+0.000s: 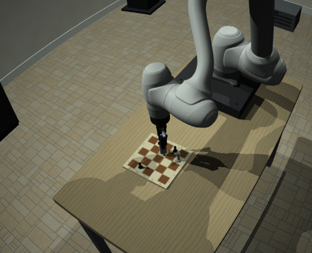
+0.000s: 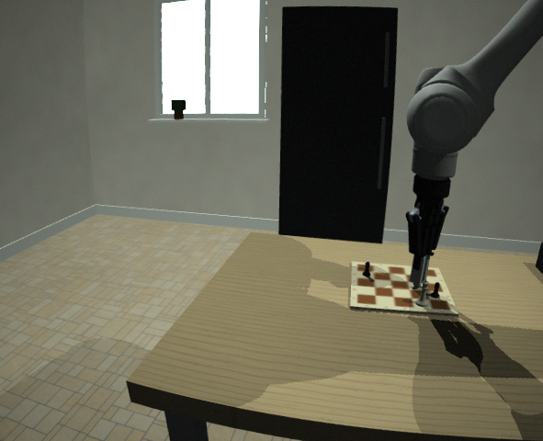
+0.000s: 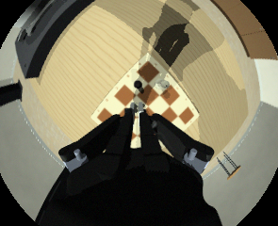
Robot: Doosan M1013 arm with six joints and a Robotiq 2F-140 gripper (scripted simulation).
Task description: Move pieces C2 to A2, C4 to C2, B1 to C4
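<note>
Now: hand 3 cm above the small white piece. Round my hand: tall white piece (1 cm ahead, 8 cm to the left, 2 cm below); then small chessboard (4 cm ahead, 5 cm below).
</note>
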